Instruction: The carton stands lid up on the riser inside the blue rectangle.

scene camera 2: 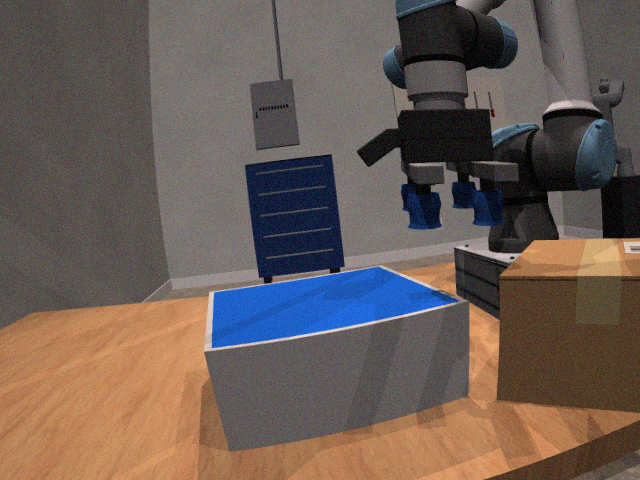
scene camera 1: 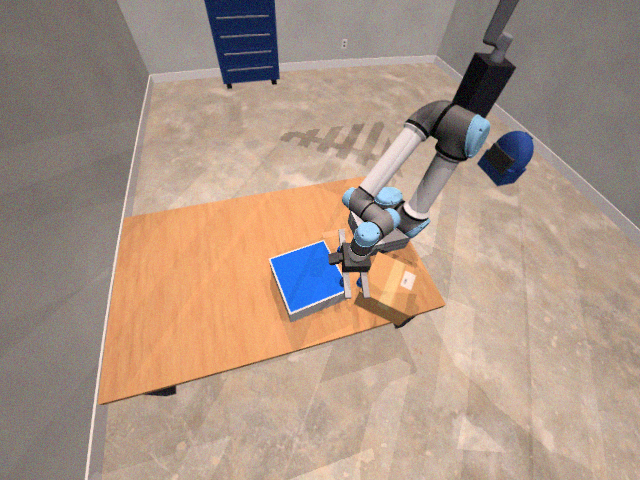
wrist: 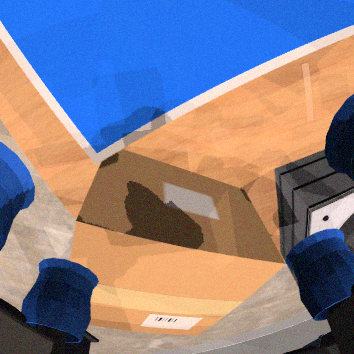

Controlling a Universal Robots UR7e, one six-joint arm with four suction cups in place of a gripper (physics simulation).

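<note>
The brown carton (scene camera 1: 381, 285) (scene camera 2: 547, 335) (wrist: 175, 270) stands on the table beside the riser, at its right in both scene views. Its taped top with a white label faces up. The grey riser (scene camera 1: 316, 310) (scene camera 2: 310, 382) is a low block with the white-edged blue rectangle (scene camera 1: 305, 279) (scene camera 2: 310, 310) (wrist: 175, 50) on top; no carton stands on it. My gripper (scene camera 1: 351, 268) (scene camera 2: 449, 206) is open, with nothing on its four blue suction cups. It hangs above the level of the carton's top, between the carton and the riser's right end. The carton's far side is hidden.
The wooden table (scene camera 1: 206, 289) (scene camera 2: 103, 361) (wrist: 240, 130) carries the carton near its right edge. The arm's grey base block (scene camera 1: 395, 242) (scene camera 2: 478, 281) (wrist: 295, 200) is behind the carton. A blue drawer cabinet (scene camera 1: 245, 43) (scene camera 2: 294, 217) stands by the back wall.
</note>
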